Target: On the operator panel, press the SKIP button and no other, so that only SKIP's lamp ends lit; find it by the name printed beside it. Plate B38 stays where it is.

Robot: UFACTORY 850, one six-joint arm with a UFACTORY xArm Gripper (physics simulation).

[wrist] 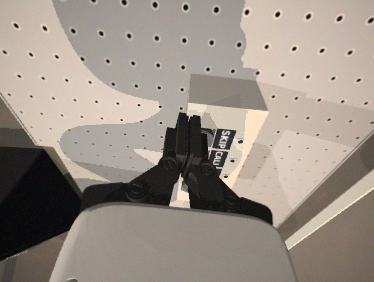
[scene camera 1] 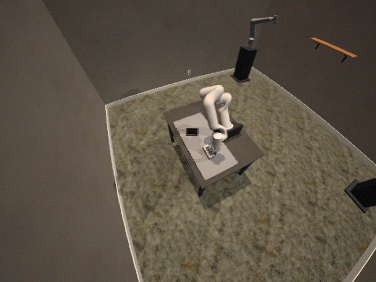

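The operator panel [scene camera 1: 206, 150] [wrist: 256, 124] is a light box on the pegboard mat. In the wrist view the dark SKIP label [wrist: 224, 139] is readable, with a second label reading CALI [wrist: 218, 159] beside it, partly covered. Small dark lamps [wrist: 240, 141] sit beside the labels; none looks lit. A grey round button [wrist: 208, 133] beside SKIP is mostly hidden by the right finger. My gripper [wrist: 185, 126] is shut and empty, its tips over the panel's edge near SKIP; contact cannot be told. A black rectangular item [scene camera 1: 192, 131] lies on the mat; its name is unreadable.
The pale perforated mat [scene camera 1: 222, 167] [wrist: 150, 22] lies on a dark table [scene camera 1: 250, 154]. A black block [wrist: 30, 185] stands at the left in the wrist view. Another arm stands on a black pedestal [scene camera 1: 245, 63] behind the table. An orange shelf [scene camera 1: 332, 46] is on the wall.
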